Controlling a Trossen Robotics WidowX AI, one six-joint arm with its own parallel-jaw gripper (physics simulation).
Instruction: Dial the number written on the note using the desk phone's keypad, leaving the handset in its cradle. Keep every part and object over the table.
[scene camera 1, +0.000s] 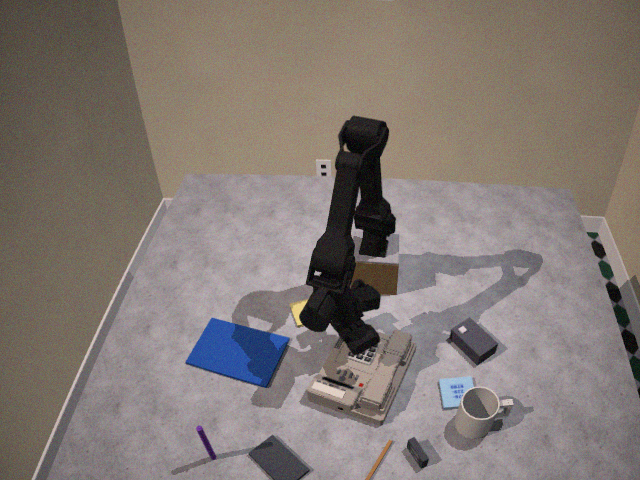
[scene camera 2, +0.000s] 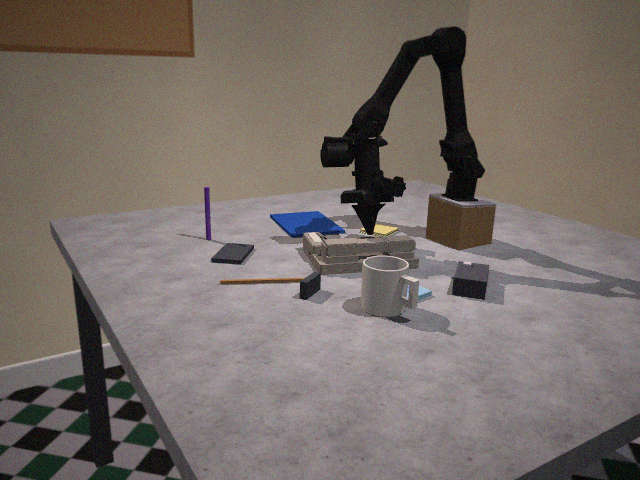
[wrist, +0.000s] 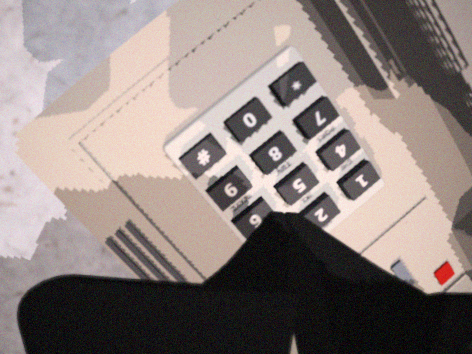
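Where they show: gripper, fingertip midpoint: (scene camera 2: 370, 234) (wrist: 281, 225); arm's base, link origin: (scene camera 1: 373, 247) (scene camera 2: 459, 198).
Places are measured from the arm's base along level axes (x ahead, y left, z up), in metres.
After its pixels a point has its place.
Note:
The beige desk phone (scene camera 1: 330, 365) {y -0.050, x 0.299, z -0.087 m} (scene camera 2: 347, 266) {y 0.096, x 0.366, z -0.094 m} (wrist: 125, 150) {y -0.014, x 0.202, z -0.087 m} lies on the table, with its handset (scene camera 1: 376, 383) {y 0.059, x 0.355, z -0.049 m} (scene camera 2: 369, 245) {y 0.093, x 0.312, z -0.055 m} in the cradle. My gripper (scene camera 2: 370, 233) {y -0.001, x 0.253, z -0.065 m} (wrist: 281, 225) {y -0.001, x 0.253, z -0.065 m} is shut and empty, pointing down at the keypad (wrist: 274, 152) {y 0.016, x 0.241, z -0.079 m} (scene camera 1: 363, 357) {y 0.018, x 0.268, z -0.083 m}. In the wrist view its tip covers the place of the 3 key and overlaps the edges of the 6 key (wrist: 252, 217) {y -0.006, x 0.249, z -0.079 m} and the 2 key (wrist: 321, 212) {y 0.010, x 0.268, z -0.079 m}. I cannot tell whether the tip touches a key. The light-blue note (scene camera 1: 448, 387) {y 0.214, x 0.312, z -0.099 m} (scene camera 2: 424, 293) {y 0.267, x 0.296, z -0.100 m} lies beside the mug; its blue digits are too blurred to read surely.
The mug (scene camera 1: 475, 415) {y 0.278, x 0.376, z -0.101 m} (scene camera 2: 379, 289) {y 0.302, x 0.420, z -0.058 m} partly hides the note. A dark box (scene camera 1: 473, 341) {y 0.261, x 0.197, z -0.073 m} (scene camera 2: 470, 280) {y 0.299, x 0.216, z -0.074 m} lies right of the phone, a blue folder (scene camera 1: 235, 351) {y -0.275, x 0.292, z -0.101 m} left. A yellow pad (scene camera 1: 297, 312) {y -0.161, x 0.150, z -0.099 m} (scene camera 2: 382, 229) {y -0.126, x 0.136, z -0.099 m}, pencil (scene camera 1: 378, 460) {y 0.089, x 0.507, z -0.102 m}, small black block (scene camera 1: 417, 453) {y 0.163, x 0.493, z -0.076 m}, dark slab (scene camera 1: 279, 458) {y -0.105, x 0.539, z -0.099 m} and upright purple stick (scene camera 1: 206, 442) {y -0.236, x 0.569, z -0.029 m} surround it.

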